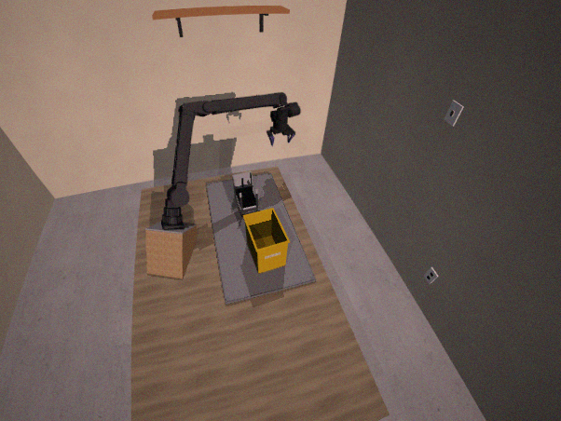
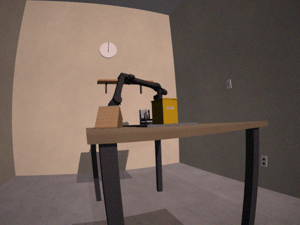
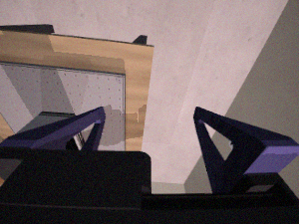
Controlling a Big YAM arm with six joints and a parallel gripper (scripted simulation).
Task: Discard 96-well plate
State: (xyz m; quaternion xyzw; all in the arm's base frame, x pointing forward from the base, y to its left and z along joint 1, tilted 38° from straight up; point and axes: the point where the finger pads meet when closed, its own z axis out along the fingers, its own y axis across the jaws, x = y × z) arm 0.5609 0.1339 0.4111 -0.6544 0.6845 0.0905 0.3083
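Right now my hand is 260 mm past the black 96-well plate, 210 mm to the left of it and 140 mm above it. Round my hand: yellow plastics bin W1: 260 mm behind, 530 mm to the right, 90 mm below.
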